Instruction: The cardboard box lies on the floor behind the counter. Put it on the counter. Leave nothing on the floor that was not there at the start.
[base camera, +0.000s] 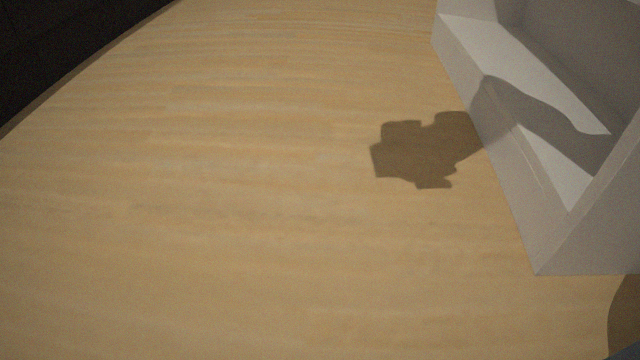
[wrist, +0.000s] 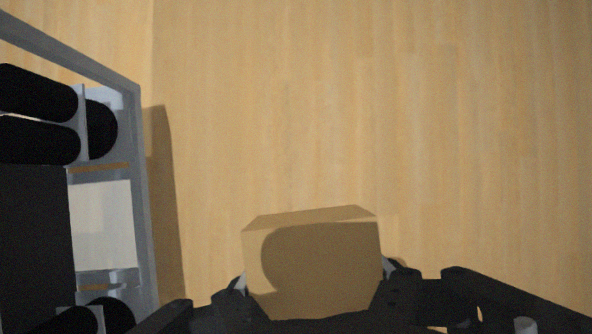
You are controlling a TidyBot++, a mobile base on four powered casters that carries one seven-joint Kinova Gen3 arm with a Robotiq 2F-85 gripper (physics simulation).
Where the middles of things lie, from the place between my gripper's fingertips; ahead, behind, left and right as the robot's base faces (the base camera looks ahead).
Right now my hand is 10 mm to the left of the cardboard box (wrist: 311, 264) and 10 mm below it.
